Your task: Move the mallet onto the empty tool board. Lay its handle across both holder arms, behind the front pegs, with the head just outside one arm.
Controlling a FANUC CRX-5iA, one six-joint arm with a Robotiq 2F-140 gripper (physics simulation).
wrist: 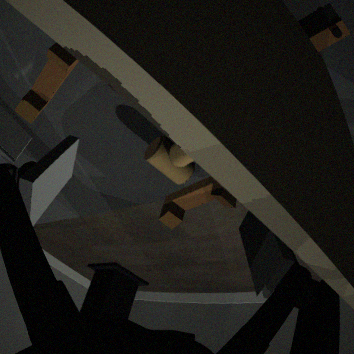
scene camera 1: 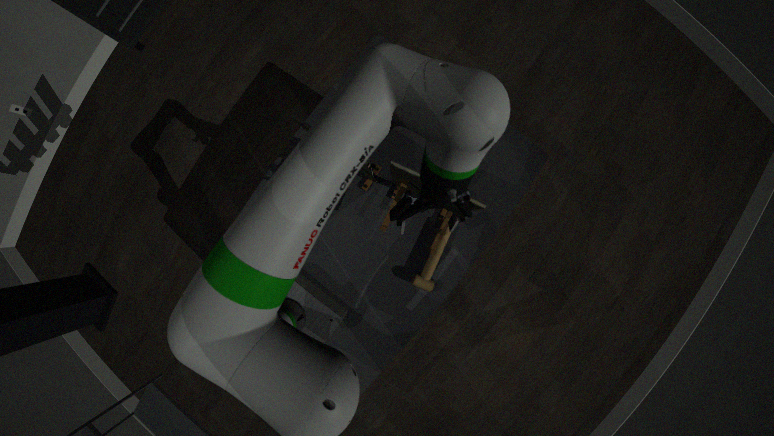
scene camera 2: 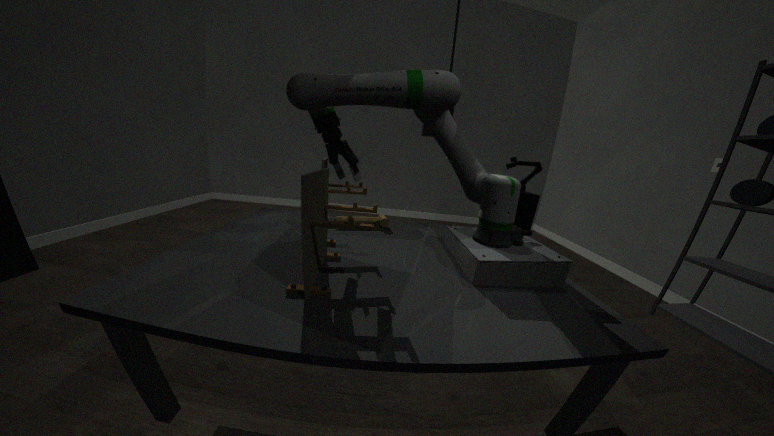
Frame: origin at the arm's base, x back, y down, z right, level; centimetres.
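Seen in the pictures: gripper, between the fingertips: [wrist: 162, 185] [scene camera 1: 426, 228] [scene camera 2: 350, 179]; arm's base, origin of its link: [scene camera 1: 287, 316] [scene camera 2: 491, 240].
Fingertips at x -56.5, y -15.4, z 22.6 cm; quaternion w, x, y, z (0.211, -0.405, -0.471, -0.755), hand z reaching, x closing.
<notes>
Offsets run from my fingertips to a thing's middle. "*": to the spot under its first point. Level surfaces: height alone.
The tan mallet {dx +6.0, dy +22.0, dz +11.7 cm} [scene camera 1: 437, 250] [scene camera 2: 360, 220] [wrist: 167, 164] lies beside an orange-brown holder arm [scene camera 2: 346, 226] [wrist: 196, 196] of the near upright board {dx -4.7, dy +8.3, dz -3.5 cm} [scene camera 1: 405, 169] [scene camera 2: 314, 243] [wrist: 192, 132], head outward from the board. In the wrist view the board hides most of its handle. That board's other arm [scene camera 1: 387, 215] [scene camera 2: 352, 207] [wrist: 47, 82] carries nothing I can see. The other tool board {* dx -8.4, dy -6.8, dz -14.0 cm} [scene camera 2: 324, 162] stands behind, with its bare arms [scene camera 2: 346, 190] showing; the robot mostly hides it in scene camera 1. My gripper [scene camera 1: 427, 215] [scene camera 2: 348, 173] [wrist: 162, 185] is open and empty, above the near board's arms, fingertips tilted down.
The near board's foot {dx -11.6, dy +23.7, dz +5.5 cm} [scene camera 2: 307, 291] [wrist: 327, 35] rests on the dark glossy table {dy +24.3 cm} [scene camera 2: 216, 319]. The pale robot base block [scene camera 2: 519, 265] stands at the right in scene camera 2. In the wrist view, the board's top edge runs close to the right finger. A shelf rack stands beyond the table.
</notes>
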